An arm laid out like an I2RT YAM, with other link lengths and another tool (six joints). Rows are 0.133 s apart.
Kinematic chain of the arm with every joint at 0, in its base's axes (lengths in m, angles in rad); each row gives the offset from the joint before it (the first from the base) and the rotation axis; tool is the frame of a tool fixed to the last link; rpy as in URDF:
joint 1: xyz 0 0 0.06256 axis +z
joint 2: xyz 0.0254 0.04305 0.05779 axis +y
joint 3: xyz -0.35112 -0.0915 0 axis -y
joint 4: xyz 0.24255 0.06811 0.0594 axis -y
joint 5: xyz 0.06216 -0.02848 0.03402 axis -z
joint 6: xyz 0.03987 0 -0.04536 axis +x
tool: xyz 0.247 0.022 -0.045 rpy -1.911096 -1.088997 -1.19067
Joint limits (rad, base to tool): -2.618..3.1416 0..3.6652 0..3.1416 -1.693..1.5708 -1.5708..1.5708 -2.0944..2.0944
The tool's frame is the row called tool.
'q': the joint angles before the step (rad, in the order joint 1, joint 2, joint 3, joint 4, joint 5, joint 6). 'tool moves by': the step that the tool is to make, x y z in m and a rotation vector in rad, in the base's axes. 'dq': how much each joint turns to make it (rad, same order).
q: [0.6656, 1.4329, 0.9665, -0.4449, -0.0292, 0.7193]
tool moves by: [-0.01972, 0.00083, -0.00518, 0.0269, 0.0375, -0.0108]
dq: [0.0170, -0.0323, -0.0476, 0.0046, -0.0183, 0.0491]
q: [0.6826, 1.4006, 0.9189, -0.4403, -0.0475, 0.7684]
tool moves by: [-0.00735, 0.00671, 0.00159, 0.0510, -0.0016, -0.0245]
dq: [0.0215, -0.0338, -0.0552, 0.0581, -0.0016, 0.0598]
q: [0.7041, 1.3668, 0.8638, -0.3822, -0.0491, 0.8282]
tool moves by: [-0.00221, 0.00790, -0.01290, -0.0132, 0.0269, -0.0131]
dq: [0.0337, 0.0397, -0.0032, 0.0155, 0.0230, 0.0415]
